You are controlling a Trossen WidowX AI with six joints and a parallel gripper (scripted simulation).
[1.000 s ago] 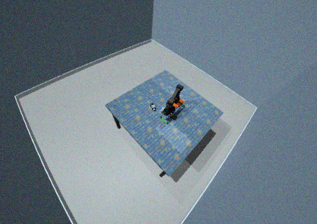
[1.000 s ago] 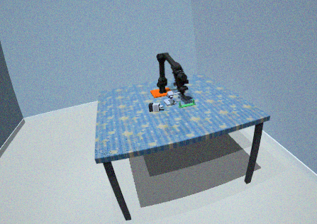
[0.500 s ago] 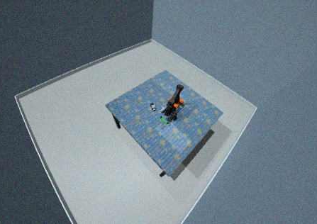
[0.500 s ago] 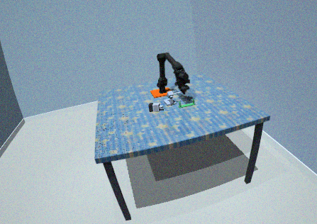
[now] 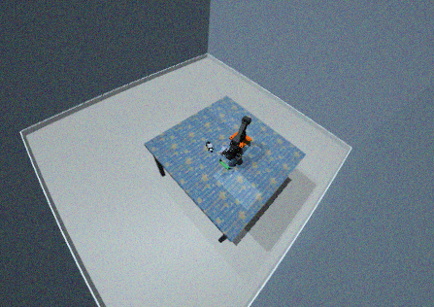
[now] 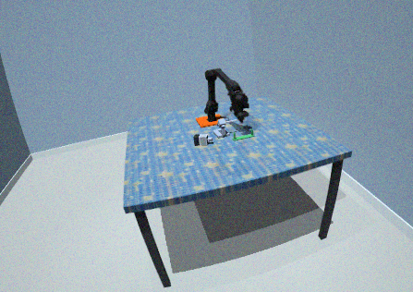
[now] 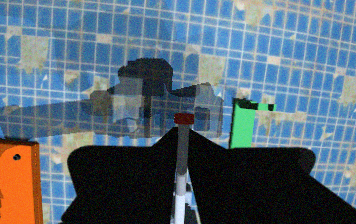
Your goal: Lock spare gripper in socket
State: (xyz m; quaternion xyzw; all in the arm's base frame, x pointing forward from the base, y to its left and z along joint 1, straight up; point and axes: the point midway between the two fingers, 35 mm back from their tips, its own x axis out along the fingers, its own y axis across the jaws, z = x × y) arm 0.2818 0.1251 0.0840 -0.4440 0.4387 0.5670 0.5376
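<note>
My gripper tip is 10 cm short of the green piece, 3 cm to the left of it and 4 cm above it. From my gripper tip the other things lie so: spare gripper: 7 cm ahead, 28 cm to the right, 3 cm below; gripper socket: 14 cm to the right, 1 cm below.
</note>
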